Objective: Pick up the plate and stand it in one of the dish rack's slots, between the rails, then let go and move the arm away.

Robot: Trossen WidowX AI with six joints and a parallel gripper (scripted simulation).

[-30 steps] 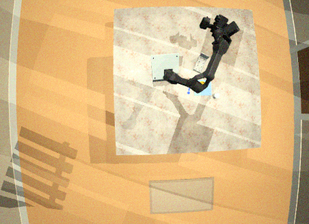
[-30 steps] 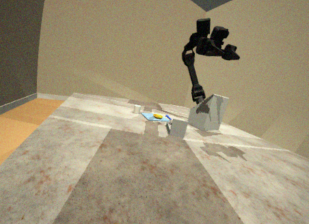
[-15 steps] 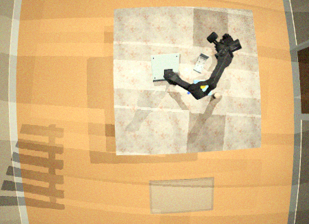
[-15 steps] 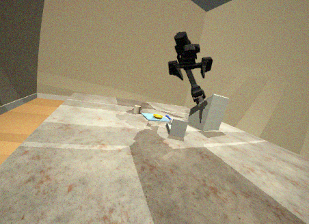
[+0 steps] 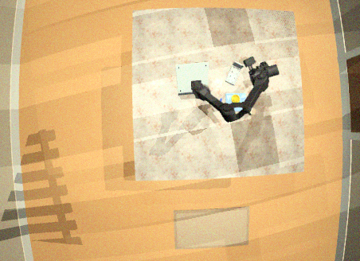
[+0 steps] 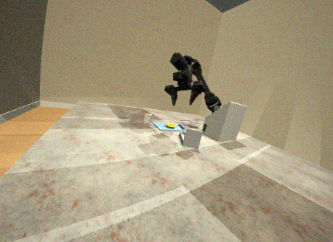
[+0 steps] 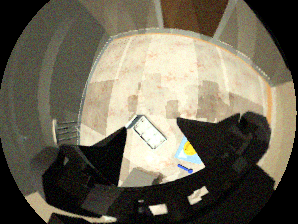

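My gripper tip is now 7 cm past the yellow plate, 15 cm to the left of it and 15 cm above it. The rest, counted from my gripper tip: white cup: 4 cm ahead, 25 cm to the right, 14 cm below; then light blue mat: 6 cm behind, 17 cm to the right, 16 cm below; then grey dish rack: 7 cm behind, 3 cm to the left, 14 cm below.
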